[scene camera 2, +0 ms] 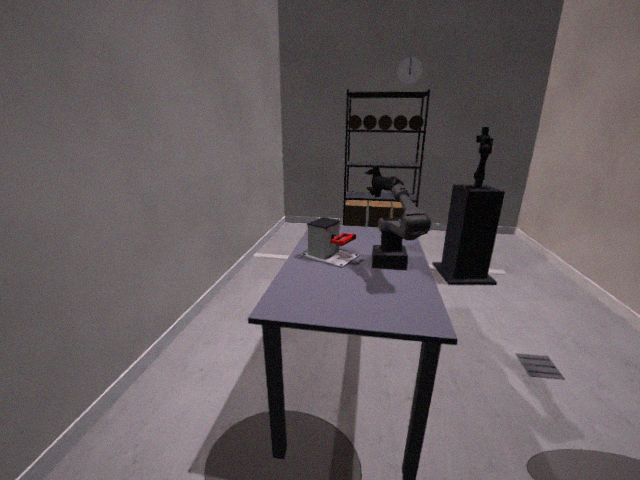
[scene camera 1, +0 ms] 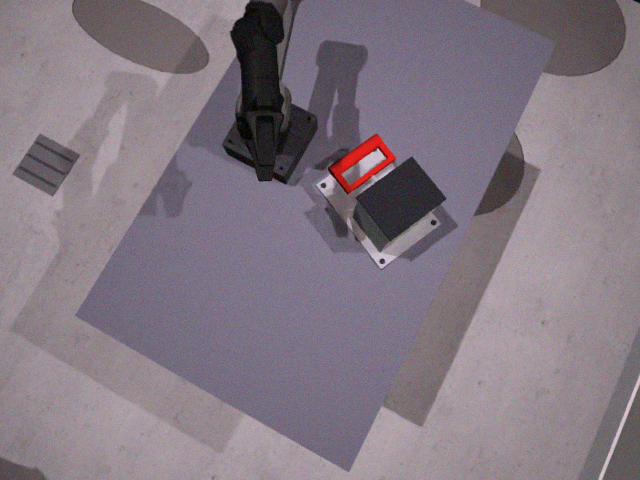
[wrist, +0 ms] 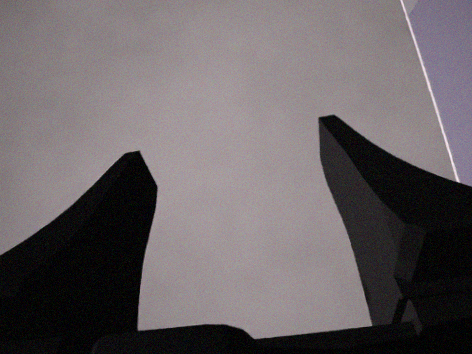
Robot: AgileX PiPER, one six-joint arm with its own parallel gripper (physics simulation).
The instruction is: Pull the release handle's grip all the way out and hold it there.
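Observation:
The release handle is a red rectangular grip (scene camera 1: 355,153) (scene camera 2: 351,237) beside a grey box with a dark top (scene camera 1: 400,198) (scene camera 2: 319,243). The box stands on a white base plate (scene camera 1: 408,239) (scene camera 2: 336,260) with dark holes at its corners. A narrow gap shows between grip and box; how far the grip is out, I cannot tell. My gripper (scene camera 1: 264,177) (scene camera 2: 367,181) (wrist: 231,155) is open, with its two dark fingers wide apart and nothing between them. It is raised above the table, away from the grip and not touching it. The grip does not show in the wrist view.
The handle unit and my arm's black base (scene camera 1: 299,131) (scene camera 2: 389,257) stand on a grey-blue table (scene camera 1: 232,310) (scene camera 2: 356,310). Beyond the table is a shelf rack (scene camera 2: 387,95). A black pedestal (scene camera 2: 469,237) with a second dark arm (scene camera 2: 482,155) stands at the right.

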